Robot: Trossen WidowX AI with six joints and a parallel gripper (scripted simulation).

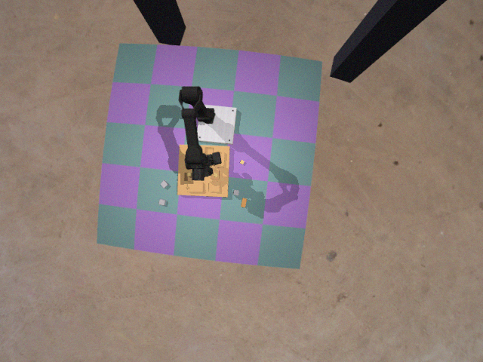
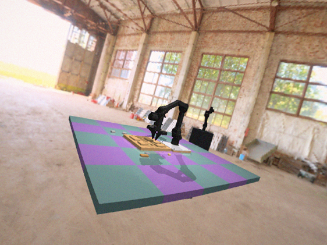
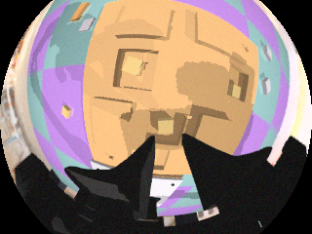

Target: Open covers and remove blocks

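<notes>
Right now my gripper tip is 5 cm short of the orange puzzle board, 1 cm to the right of it and 3 cm above it. Also, from my gripper tip: orange block (18 cm ahead, 27 cm to the left, 4 cm below).
</notes>
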